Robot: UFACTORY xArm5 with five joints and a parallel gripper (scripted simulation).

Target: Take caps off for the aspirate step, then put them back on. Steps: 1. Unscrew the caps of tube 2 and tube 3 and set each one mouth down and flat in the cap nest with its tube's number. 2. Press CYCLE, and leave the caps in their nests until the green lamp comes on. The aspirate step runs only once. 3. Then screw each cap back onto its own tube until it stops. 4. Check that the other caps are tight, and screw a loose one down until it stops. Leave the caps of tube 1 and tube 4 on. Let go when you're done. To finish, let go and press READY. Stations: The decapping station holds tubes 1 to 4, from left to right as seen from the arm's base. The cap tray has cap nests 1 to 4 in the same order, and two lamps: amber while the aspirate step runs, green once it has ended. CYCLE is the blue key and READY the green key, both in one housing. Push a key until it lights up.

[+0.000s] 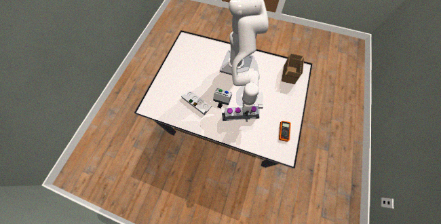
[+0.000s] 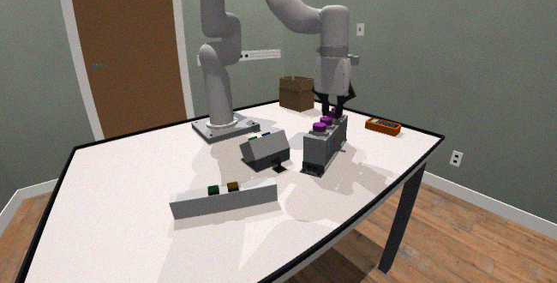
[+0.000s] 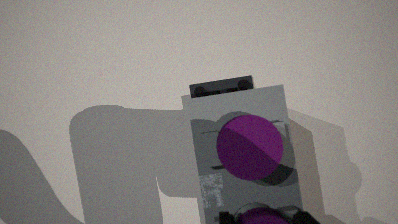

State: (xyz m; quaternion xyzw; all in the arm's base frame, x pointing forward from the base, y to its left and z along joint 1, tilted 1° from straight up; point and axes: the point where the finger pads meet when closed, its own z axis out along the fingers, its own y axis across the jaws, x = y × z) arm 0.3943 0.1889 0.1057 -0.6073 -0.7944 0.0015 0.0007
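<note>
My gripper is now 1 cm above the purple cap. Also, from my hand: key housing 8 cm behind, 19 cm to the right, 8 cm below; then blue key 10 cm behind, 17 cm to the right, 6 cm below; then grey decapping station 1 cm ahead, 2 cm to the right, 13 cm below.
</note>
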